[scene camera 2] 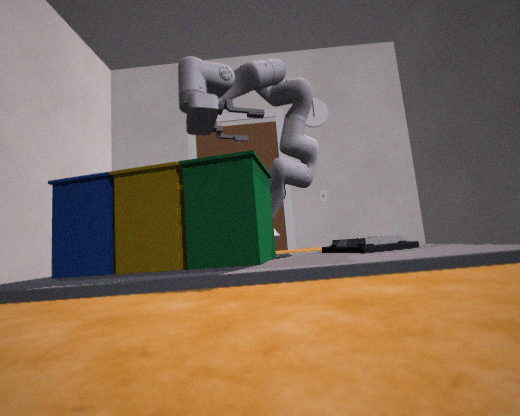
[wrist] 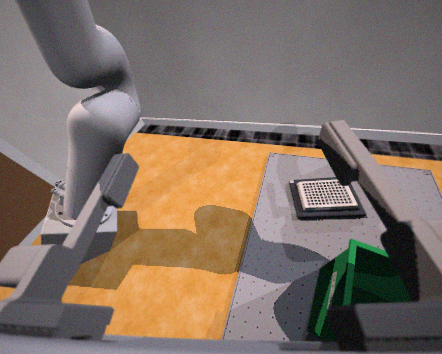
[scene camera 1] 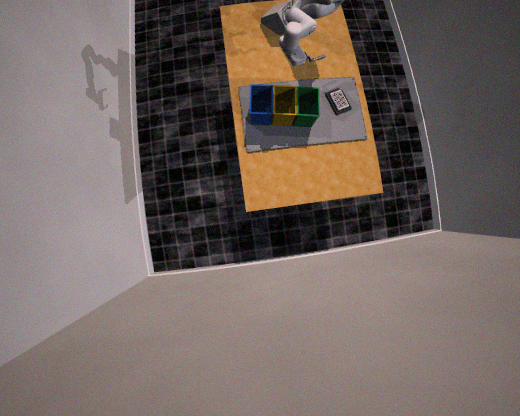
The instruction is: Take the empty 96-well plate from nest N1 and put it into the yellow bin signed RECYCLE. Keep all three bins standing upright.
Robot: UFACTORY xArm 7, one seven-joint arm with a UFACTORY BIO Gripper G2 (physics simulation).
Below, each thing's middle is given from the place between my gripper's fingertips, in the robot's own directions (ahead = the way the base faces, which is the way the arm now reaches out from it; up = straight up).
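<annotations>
Positions counted from my hand. Green bin [scene camera 2: 228,214]: 270 mm below, 50 mm to the right of and 230 mm ahead of the hand. Yellow bin [scene camera 2: 150,233]: 270 mm below, 180 mm to the right, 210 mm ahead. White 96-well plate [wrist: 326,194]: 340 mm below, 170 mm ahead, 210 mm to the left. Dark nest [wrist: 335,213]: well below, a good way ahead and a good way to the left.
</annotations>
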